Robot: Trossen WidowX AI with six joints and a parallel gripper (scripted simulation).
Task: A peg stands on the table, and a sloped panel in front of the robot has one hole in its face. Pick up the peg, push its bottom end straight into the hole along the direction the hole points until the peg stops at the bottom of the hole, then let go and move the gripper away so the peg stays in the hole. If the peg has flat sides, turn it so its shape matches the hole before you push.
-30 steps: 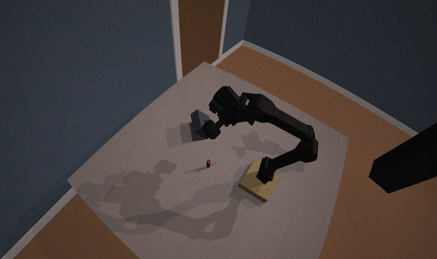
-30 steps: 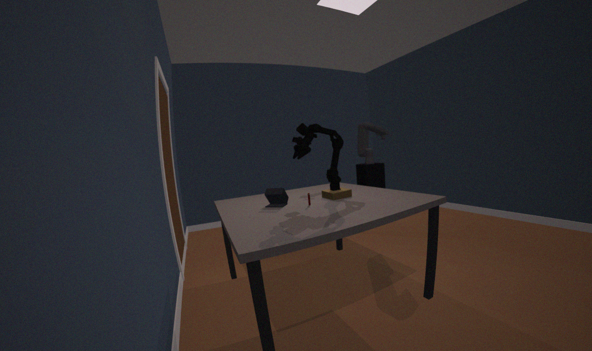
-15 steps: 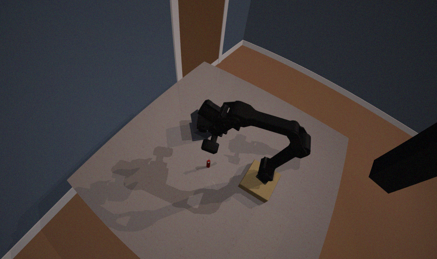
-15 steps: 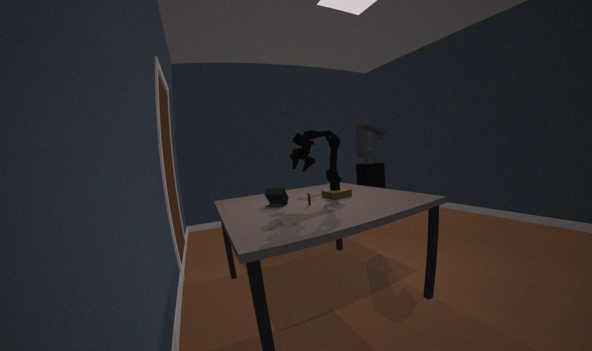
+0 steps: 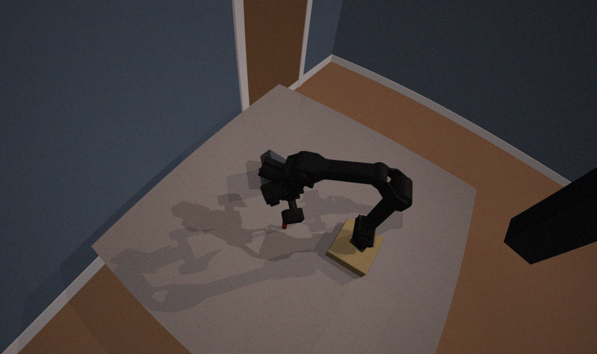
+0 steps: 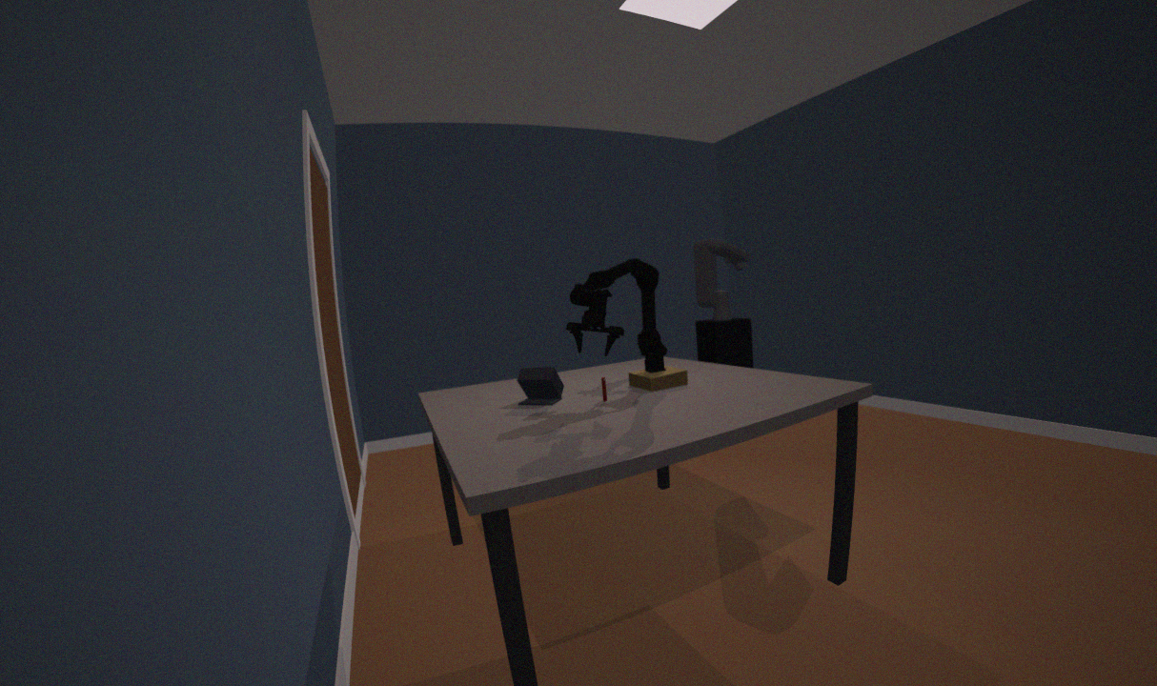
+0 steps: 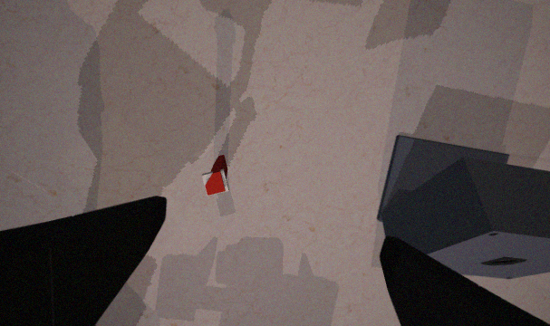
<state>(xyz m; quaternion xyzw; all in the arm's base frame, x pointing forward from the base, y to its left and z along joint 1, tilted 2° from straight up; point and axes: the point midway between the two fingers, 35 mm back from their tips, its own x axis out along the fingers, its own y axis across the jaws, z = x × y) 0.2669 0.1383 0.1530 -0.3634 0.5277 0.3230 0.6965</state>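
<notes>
Now: the red peg 30 mm behind my gripper tip, 10 mm to the left of it and 100 mm below it. Round my gripper tip: dark grey sloped panel 170 mm ahead, 120 mm to the right, 100 mm below.
</notes>
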